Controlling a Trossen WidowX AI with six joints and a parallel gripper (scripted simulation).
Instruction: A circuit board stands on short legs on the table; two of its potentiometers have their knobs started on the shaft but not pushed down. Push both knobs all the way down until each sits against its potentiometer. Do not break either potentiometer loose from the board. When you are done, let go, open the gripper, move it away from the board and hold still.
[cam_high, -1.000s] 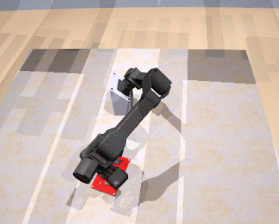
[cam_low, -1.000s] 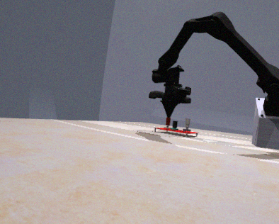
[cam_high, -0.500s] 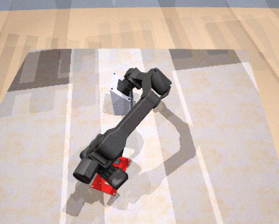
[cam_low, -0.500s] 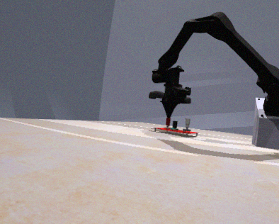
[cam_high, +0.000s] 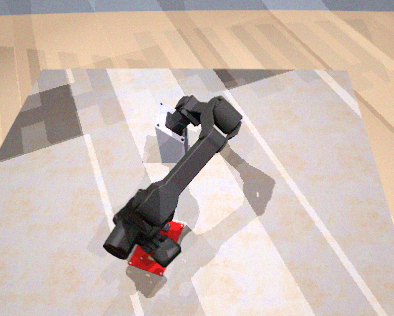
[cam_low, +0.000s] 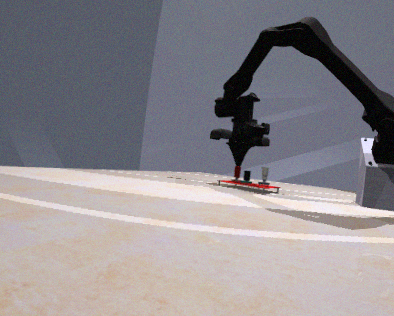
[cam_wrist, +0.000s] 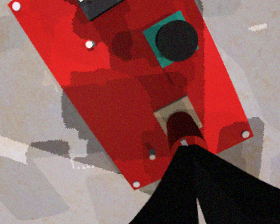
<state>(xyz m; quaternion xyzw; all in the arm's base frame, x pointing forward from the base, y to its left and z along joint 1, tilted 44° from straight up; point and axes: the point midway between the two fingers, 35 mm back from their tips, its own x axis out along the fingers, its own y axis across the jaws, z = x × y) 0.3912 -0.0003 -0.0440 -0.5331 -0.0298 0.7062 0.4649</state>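
The red knob lies 1 cm below my gripper tip. The rest, counted from my gripper tip: grey knob 9 cm behind, 2 cm to the left, 1 cm below.
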